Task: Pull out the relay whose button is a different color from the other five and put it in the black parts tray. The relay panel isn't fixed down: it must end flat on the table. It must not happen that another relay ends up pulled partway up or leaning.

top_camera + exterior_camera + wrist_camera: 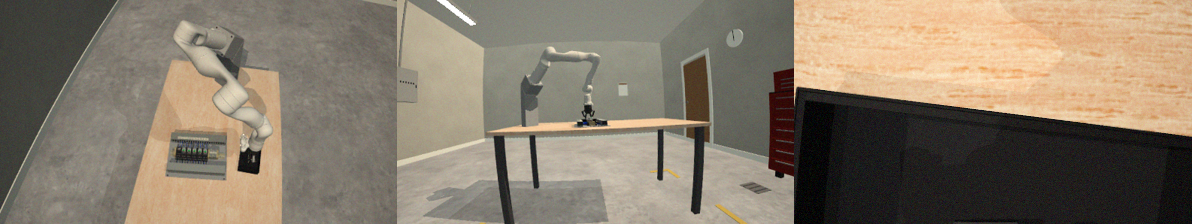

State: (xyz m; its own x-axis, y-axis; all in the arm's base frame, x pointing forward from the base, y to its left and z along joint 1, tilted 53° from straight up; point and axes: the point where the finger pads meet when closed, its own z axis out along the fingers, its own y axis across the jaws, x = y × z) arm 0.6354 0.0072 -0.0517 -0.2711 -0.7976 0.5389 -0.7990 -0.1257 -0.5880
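Now: the relay 10 mm below my hand. Also, from my hand: grey relay panel (100 mm behind, 270 mm to the right, 10 mm below); then black parts tray (20 mm below).
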